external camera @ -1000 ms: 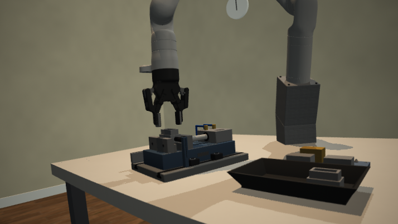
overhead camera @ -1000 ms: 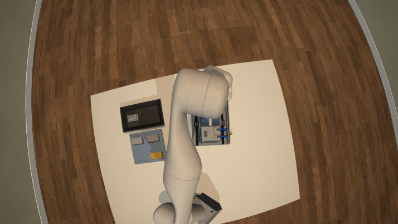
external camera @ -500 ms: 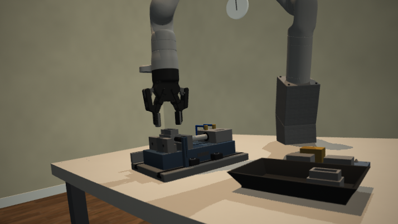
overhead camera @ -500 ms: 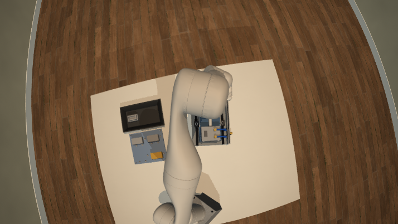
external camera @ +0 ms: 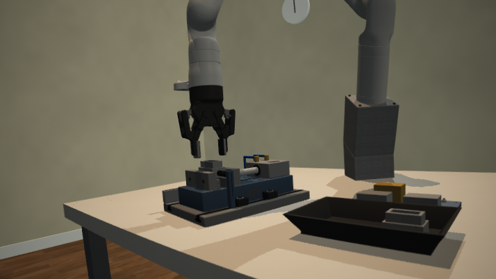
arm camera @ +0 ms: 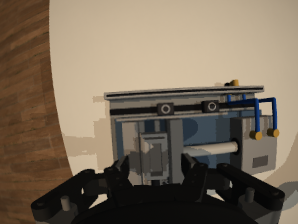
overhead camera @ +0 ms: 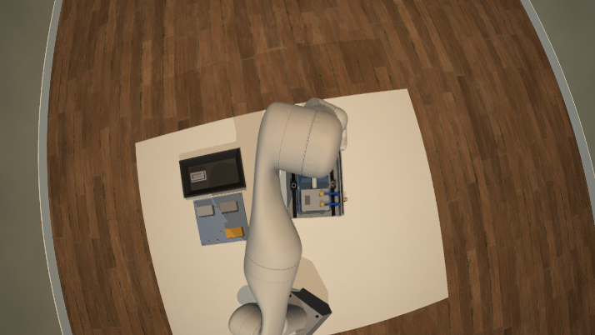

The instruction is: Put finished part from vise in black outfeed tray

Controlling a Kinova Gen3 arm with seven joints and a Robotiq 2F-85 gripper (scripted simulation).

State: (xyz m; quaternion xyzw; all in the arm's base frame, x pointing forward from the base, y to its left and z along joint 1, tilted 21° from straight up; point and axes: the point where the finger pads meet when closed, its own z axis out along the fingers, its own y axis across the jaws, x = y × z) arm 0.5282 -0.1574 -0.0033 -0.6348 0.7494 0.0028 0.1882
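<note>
Right now my hand is 80 mm past the rod, 60 mm above it and 10 mm to the right of it. From my hand the other things lie so: yellow block: 310 mm to the left, 230 mm behind, 110 mm below; then fixture plate: 360 mm to the left, 180 mm behind, 130 mm below; then blue vise: 100 mm below, 70 mm behind, 10 mm to the left.
</note>
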